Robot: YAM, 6 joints.
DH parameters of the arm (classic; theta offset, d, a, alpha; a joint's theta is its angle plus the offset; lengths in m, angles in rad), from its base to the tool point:
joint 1: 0 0.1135 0.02 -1.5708
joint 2: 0 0 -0.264 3.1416
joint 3: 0.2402 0 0.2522 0
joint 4: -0.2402 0 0.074 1.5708
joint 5: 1.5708 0 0 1.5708
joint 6: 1.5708 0.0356 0 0
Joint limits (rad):
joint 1: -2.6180..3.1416
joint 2: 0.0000..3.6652
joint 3: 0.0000..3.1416
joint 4: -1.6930..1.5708
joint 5: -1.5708..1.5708
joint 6: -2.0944..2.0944
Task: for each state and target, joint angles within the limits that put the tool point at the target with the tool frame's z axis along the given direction. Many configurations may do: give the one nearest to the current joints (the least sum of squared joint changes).
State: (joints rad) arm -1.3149 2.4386 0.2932 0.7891 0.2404 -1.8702
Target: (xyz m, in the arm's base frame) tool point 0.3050 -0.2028 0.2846 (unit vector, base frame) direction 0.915 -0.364 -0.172
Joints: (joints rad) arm -0.6086 1.5633 1.0265 0.3593 -0.2265 -1.8702
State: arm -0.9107 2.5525 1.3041 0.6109 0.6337 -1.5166
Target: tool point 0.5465 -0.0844 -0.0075 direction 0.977 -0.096 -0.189
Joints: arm -0.1570 2.8262 1.7790 0.8567 -0.0579 -1.5166
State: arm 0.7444 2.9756 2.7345 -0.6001 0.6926 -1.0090
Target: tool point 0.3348 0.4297 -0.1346 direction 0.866 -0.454 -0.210
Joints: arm 0.9724 3.4345 2.7901 -0.4338 1.3302 -1.0090
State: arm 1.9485 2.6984 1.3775 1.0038 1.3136 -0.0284
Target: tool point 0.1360 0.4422 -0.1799 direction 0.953 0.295 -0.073
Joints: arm 1.3386 3.3118 1.8665 1.3021 1.0339 -0.0284
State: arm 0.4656 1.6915 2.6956 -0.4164 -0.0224 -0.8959
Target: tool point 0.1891 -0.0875 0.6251 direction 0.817 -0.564 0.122
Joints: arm -0.3988 1.5217 2.4739 -0.8273 0.2039 -0.8959
